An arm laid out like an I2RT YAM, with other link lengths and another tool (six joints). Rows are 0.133 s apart.
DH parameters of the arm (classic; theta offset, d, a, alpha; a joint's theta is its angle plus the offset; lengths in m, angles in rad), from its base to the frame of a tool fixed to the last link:
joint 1: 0 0.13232 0.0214 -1.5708
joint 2: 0 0 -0.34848 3.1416
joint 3: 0.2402 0 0.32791 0
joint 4: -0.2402 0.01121 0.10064 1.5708
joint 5: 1.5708 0.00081 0 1.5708
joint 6: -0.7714 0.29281 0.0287 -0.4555
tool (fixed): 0 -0.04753 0 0
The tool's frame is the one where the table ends.
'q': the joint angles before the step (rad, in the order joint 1, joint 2, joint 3, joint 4, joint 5, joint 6). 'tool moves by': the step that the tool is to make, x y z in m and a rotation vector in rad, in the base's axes. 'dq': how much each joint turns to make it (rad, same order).
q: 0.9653 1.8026 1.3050 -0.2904 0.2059 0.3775
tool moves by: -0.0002 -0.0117 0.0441 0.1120 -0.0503 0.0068
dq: -0.0237 -0.1054 -0.0870 0.1025 -0.0386 -0.0025
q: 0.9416 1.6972 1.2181 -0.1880 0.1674 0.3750
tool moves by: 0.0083 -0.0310 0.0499 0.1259 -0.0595 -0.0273
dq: -0.0512 -0.1219 -0.0972 0.1098 -0.0362 0.0110
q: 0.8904 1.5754 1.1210 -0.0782 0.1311 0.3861
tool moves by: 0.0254 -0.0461 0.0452 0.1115 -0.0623 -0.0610
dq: -0.0903 -0.0910 -0.0671 0.0996 -0.0384 0.0112
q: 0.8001 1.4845 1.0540 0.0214 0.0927 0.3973
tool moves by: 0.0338 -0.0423 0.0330 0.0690 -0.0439 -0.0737
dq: -0.0929 -0.0278 -0.0021 0.0525 -0.0252 0.0120
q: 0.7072 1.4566 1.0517 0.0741 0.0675 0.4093
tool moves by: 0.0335 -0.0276 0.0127 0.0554 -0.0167 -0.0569
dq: -0.0741 0.0251 0.0153 0.0559 -0.0264 0.0263
